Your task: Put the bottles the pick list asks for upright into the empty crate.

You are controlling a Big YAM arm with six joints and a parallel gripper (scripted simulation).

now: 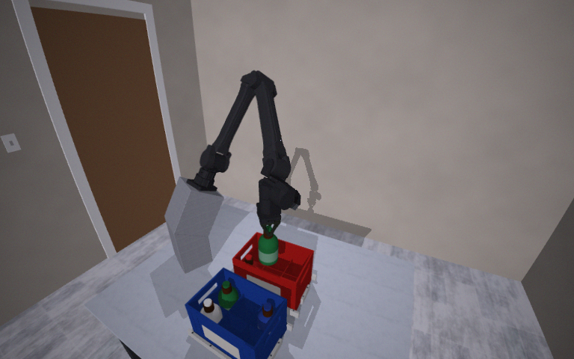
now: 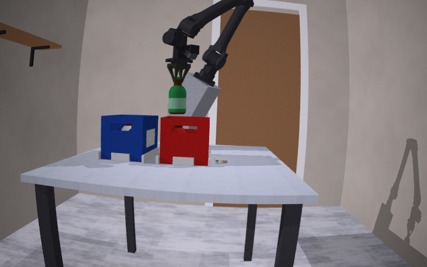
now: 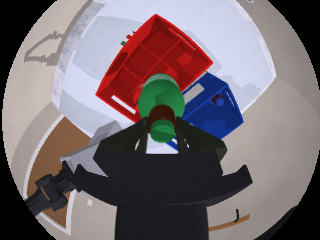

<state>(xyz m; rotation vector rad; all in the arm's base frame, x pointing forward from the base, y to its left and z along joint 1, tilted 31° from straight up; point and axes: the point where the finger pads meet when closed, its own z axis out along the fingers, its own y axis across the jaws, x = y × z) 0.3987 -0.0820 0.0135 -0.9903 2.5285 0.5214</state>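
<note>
My hand is 24 cm above the red crate, 4 cm to the right of it and 1 cm past it. The rest, counted from my hand: blue crate: 24 cm below, 20 cm to the right; then red-label bottle: 24 cm below, 10 cm behind, 1 cm to the right; then blue bottle: 24 cm below, 15 cm to the right, 9 cm ahead.
</note>
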